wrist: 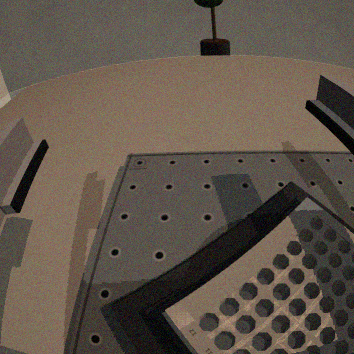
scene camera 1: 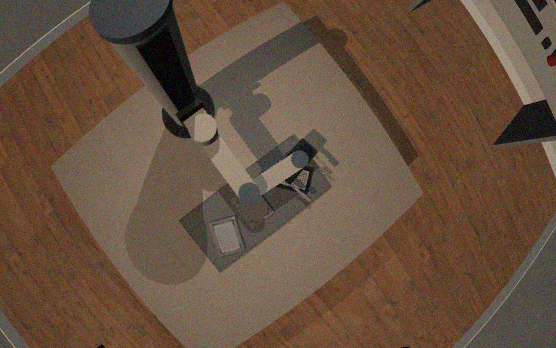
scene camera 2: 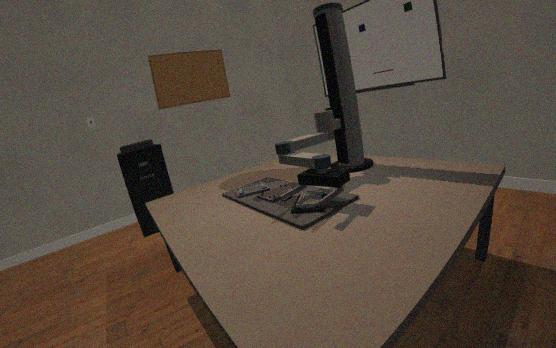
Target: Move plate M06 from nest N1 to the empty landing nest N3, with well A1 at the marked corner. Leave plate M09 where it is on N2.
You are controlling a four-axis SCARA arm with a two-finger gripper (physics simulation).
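A light plate with round wells sits in a black nest at one end of the grey board. The number 12 shows beside its wells in the wrist view. A second light plate sits in a grey nest at the board's other end. Between them lies a low nest area, partly shadowed, with no plate seen on it. Plate and nest labels are too small to read. My gripper is open and empty above the black nest, turned at an angle to the plate.
The grey board, dotted with holes, lies on the beige table. The arm's column rises behind it. A potted plant stands beyond the table.
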